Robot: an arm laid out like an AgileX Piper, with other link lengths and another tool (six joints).
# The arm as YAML. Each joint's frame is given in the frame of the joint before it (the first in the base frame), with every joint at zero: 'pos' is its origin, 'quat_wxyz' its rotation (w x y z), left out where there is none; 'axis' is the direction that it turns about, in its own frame. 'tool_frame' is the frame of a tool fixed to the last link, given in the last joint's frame.
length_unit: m
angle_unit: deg
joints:
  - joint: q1
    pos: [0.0, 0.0, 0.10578]
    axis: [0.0, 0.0, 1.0]
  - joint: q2
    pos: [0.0, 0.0, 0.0]
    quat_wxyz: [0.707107, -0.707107, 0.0, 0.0]
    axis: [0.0, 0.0, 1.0]
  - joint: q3
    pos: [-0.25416, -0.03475, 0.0]
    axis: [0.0, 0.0, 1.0]
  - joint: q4
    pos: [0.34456, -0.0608, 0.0]
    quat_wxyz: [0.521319, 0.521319, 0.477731, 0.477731]
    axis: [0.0, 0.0, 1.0]
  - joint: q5
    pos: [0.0, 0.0, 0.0]
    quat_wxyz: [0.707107, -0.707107, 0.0, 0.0]
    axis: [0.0, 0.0, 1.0]
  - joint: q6
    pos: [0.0, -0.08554, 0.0]
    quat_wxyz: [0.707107, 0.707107, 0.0, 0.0]
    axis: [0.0, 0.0, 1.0]
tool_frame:
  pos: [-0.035, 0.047, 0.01]
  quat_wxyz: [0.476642, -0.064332, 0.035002, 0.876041]
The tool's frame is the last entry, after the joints.
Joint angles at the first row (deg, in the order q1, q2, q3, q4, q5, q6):
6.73 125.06 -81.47 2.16 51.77 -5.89
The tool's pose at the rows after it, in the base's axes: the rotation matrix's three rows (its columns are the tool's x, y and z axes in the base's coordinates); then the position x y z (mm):
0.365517 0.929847 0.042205; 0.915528 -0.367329 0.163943; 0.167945 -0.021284 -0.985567; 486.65 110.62 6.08
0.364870 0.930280 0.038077; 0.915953 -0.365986 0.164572; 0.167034 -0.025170 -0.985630; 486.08 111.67 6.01
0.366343 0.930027 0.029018; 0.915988 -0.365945 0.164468; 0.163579 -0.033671 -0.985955; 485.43 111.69 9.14
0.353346 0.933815 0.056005; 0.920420 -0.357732 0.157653; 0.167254 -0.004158 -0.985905; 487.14 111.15 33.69
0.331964 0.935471 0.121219; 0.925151 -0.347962 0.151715; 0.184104 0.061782 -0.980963; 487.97 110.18 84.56
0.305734 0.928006 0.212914; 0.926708 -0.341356 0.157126; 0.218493 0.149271 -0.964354; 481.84 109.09 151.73
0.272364 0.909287 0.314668; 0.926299 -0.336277 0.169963; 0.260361 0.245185 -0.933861; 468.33 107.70 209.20
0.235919 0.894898 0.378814; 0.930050 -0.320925 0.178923; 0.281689 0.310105 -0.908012; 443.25 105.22 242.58
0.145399 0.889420 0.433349; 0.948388 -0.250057 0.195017; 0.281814 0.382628 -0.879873; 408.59 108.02 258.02
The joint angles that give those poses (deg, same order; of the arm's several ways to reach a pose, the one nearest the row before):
6.77 125.06 -81.47 2.16 51.90 -5.89
6.89 125.06 -81.47 2.23 52.12 -5.89
6.89 124.68 -81.53 2.27 53.08 -5.89
6.89 121.70 -81.53 1.47 54.47 -5.89
6.89 115.60 -81.53 0.43 56.76 -5.89
6.89 107.57 -81.53 0.00 59.33 -6.14
6.89 99.98 -80.60 0.00 59.74 -6.61
6.89 92.36 -76.50 0.00 59.09 -7.69
7.60 84.10 -69.62 0.00 56.24 -11.46

